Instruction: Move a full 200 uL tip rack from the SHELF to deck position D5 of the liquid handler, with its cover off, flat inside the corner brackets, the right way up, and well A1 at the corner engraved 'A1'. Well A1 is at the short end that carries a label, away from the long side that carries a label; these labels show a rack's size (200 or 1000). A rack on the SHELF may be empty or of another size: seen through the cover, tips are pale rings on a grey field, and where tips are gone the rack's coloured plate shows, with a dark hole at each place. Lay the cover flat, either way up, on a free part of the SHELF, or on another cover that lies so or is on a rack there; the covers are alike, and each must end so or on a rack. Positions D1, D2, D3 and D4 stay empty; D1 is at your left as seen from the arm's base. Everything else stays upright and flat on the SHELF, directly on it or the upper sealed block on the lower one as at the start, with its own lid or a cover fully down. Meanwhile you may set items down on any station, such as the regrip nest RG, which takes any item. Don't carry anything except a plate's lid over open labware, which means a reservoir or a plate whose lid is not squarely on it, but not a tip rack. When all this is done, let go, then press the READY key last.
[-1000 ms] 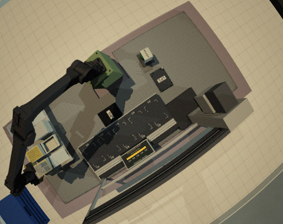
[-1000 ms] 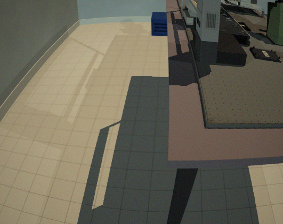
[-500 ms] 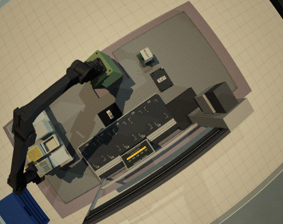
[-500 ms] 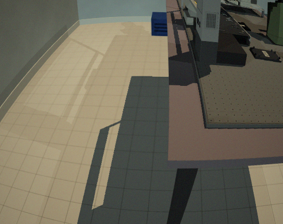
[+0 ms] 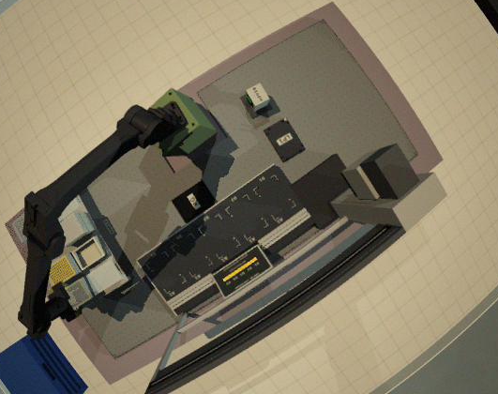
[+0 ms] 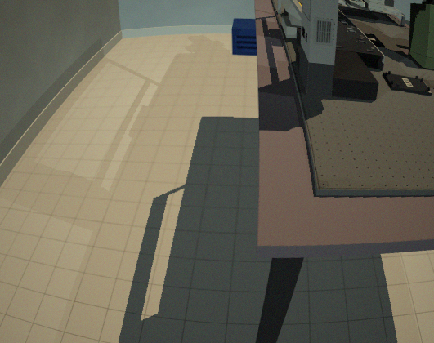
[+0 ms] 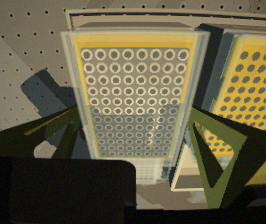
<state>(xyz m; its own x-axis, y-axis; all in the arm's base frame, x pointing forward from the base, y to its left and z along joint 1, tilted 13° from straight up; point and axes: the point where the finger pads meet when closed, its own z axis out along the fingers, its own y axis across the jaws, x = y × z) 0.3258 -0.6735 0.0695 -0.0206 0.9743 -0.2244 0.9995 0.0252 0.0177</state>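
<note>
Right now my hand is 1 cm past the yellow tip rack, 1 cm to the right of it and 2 cm above it. Round my hand: shelf 16 cm behind, 6 cm to the left, 7 cm below; then pale sealed block 22 cm behind, 13 cm to the left, 1 cm below; then tan reservoir 11 cm behind, 13 cm to the left, 6 cm below.
</note>
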